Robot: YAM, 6 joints.
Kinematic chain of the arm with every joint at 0, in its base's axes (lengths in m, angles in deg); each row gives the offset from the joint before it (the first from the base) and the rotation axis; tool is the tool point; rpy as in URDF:
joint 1: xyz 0 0 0.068 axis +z
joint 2: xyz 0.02 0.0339 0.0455 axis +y
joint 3: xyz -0.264 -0.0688 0 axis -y
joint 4: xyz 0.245 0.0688 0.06 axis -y
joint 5: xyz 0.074 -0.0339 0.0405 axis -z
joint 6: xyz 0.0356 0 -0.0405 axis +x
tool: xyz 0 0 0 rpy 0 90 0
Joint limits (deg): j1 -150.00..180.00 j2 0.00..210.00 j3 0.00..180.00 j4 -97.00..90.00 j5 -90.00..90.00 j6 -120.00..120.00
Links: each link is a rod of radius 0.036 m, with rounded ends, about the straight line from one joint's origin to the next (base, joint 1, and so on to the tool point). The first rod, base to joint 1, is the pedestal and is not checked.
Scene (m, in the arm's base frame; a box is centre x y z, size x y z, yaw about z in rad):
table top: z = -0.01
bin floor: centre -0.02 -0.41 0 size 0.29 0.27 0.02 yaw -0.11
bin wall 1: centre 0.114 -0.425 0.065 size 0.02 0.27 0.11 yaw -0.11
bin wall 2: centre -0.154 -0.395 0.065 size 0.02 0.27 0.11 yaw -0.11
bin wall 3: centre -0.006 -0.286 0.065 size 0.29 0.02 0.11 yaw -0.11
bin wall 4: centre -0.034 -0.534 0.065 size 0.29 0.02 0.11 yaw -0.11
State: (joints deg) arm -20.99 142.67 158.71 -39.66 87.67 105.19
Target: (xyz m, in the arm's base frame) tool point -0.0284 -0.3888 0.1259
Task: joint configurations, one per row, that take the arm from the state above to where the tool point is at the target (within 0.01 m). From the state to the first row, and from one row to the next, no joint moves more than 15 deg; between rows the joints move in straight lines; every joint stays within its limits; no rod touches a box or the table.
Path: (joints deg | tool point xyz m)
1: -34.58 138.09 145.60 -45.71 87.14 105.19 | 0.4006 -0.3193 0.3345
2: -48.18 133.51 132.49 -51.77 86.60 105.19 | 0.3028 -0.3917 0.3000
3: -61.77 128.93 119.38 -57.82 86.07 105.19 | 0.1895 -0.4281 0.2668
4: -75.36 124.36 106.27 -63.88 85.53 105.19 | 0.0747 -0.4262 0.2364
5: -88.96 119.78 93.15 -69.93 85.00 105.19 | -0.0284 -0.3888 0.2099
6: -88.97 130.25 89.09 -68.66 84.18 105.19 | -0.0284 -0.3888 0.1259

